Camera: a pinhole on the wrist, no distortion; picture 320 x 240 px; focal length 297.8 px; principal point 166.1 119.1 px. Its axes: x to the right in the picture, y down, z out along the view. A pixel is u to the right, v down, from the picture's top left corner.
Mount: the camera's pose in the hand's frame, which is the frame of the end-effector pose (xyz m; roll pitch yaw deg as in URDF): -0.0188 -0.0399 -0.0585 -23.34 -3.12 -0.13
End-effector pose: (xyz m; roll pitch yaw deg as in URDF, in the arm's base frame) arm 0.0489 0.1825 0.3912 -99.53 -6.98 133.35
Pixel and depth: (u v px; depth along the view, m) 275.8 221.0 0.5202
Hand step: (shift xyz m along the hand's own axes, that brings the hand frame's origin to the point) 0.1512 0.3292 0.3584
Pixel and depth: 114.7 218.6 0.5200
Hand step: -0.1298 0.3259 0.3446
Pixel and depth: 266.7 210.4 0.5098
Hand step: 0.1318 0.3052 0.3564
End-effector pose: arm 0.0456 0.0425 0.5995 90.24 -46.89 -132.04
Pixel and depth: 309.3 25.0 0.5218
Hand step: 0.2022 0.0149 0.4988
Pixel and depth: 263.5 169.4 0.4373
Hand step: 0.1043 0.2009 0.3210
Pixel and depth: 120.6 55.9 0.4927
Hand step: -0.1206 0.0595 0.4305
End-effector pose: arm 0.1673 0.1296 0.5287 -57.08 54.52 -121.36
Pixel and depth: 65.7 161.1 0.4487
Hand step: -0.1904 0.1964 0.3196
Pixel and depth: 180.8 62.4 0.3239
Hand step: -0.0202 0.0318 0.2637
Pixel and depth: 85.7 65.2 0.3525
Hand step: -0.1326 0.0414 0.2847
